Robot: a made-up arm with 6 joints.
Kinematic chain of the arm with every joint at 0, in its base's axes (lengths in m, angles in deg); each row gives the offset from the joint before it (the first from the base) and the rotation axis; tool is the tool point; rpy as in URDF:
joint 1: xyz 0 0 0.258 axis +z
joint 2: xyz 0 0 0 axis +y
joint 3: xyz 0.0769 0 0.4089 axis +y
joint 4: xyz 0.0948 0 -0.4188 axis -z
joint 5: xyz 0 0 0 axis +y
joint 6: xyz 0.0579 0 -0.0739 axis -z
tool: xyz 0 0 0 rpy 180 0 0
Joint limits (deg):
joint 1: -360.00..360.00
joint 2: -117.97..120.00
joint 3: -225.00..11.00
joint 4: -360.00..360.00
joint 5: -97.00..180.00
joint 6: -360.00..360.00
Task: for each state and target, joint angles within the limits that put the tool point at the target. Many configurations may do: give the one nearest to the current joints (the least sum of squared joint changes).
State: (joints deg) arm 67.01 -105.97 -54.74 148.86 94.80 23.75
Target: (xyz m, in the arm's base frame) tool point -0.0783 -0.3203 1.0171
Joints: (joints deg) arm 81.10 -63.49 -98.07 156.15 85.23 23.75
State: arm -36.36 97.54 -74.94 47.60 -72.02 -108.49
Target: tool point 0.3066 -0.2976 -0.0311
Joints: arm -35.44 64.66 -46.62 54.40 -83.95 -108.49
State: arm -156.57 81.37 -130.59 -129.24 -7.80 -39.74
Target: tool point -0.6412 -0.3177 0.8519
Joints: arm -155.61 38.70 -158.95 -124.98 19.43 -39.74
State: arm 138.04 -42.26 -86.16 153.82 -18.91 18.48
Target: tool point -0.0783 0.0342 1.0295
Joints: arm 162.34 -37.53 -104.90 172.51 -8.05 18.48
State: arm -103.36 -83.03 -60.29 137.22 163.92 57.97
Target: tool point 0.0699 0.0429 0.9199
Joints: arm -106.55 -52.31 -73.27 140.02 152.82 57.97
